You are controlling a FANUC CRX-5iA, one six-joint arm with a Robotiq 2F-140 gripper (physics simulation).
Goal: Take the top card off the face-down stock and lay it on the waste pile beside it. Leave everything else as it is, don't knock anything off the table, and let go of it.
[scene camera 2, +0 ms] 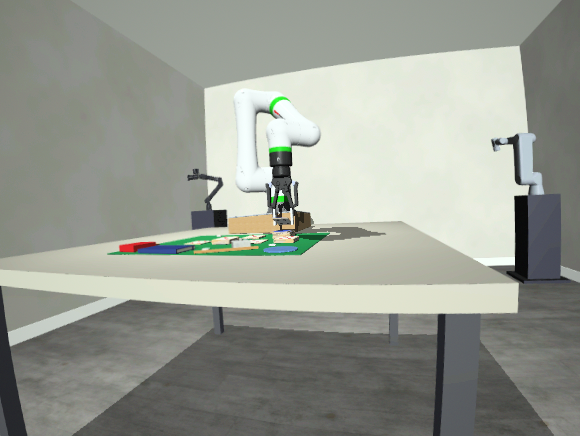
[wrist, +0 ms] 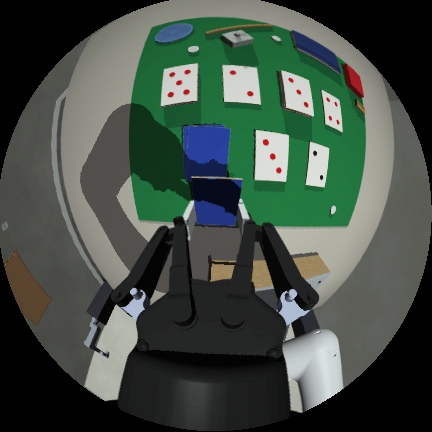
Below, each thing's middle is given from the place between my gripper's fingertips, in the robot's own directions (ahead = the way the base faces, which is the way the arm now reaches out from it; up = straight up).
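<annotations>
Picture the green mat [scene camera 2: 306, 240]: my hand is 50 mm above it, 110 mm to the left of it and 220 mm short of it.
</annotations>
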